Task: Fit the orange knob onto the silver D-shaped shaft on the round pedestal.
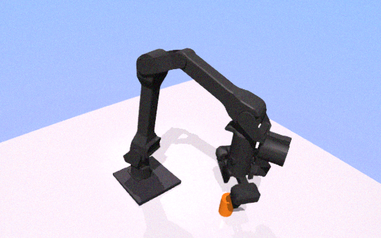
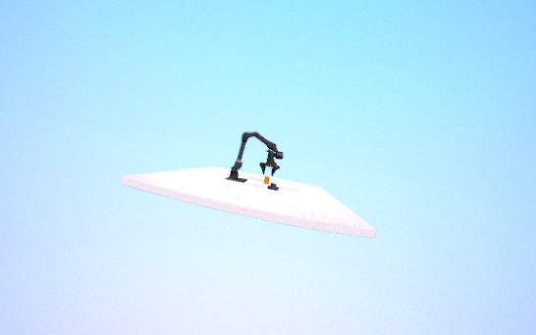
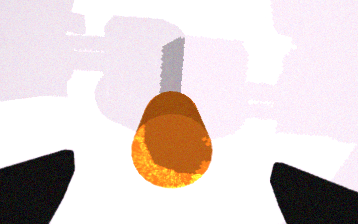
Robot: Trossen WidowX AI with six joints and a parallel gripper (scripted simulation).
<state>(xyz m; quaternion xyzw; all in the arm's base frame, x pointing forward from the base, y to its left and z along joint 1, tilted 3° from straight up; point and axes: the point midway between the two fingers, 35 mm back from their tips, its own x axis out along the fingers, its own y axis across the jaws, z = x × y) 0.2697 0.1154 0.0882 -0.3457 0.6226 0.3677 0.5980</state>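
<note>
My gripper tip is now 3 cm above the orange knob. Round my gripper tip: dark pedestal 8 cm ahead, 20 cm to the right, 4 cm below.
</note>
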